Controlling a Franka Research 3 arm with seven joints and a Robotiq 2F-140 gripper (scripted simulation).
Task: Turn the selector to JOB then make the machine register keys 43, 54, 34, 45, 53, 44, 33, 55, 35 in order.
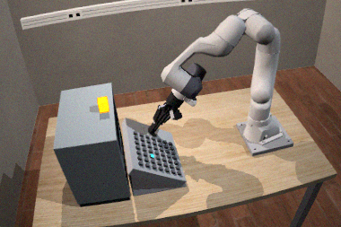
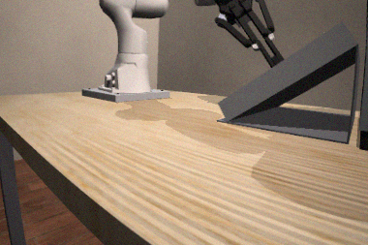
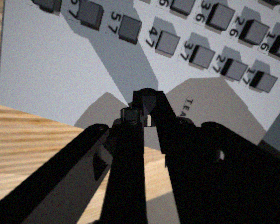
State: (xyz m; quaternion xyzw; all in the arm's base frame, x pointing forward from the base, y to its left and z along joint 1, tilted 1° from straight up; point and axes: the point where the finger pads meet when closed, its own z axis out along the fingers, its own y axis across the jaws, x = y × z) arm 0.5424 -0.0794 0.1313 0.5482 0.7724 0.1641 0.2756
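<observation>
My hand is 20 mm short of the black selector knob, 10 mm to the left of it and 20 mm above it. Also, from my hand: grey sloped keypad 50 mm ahead, 110 mm to the left, 70 mm below.
</observation>
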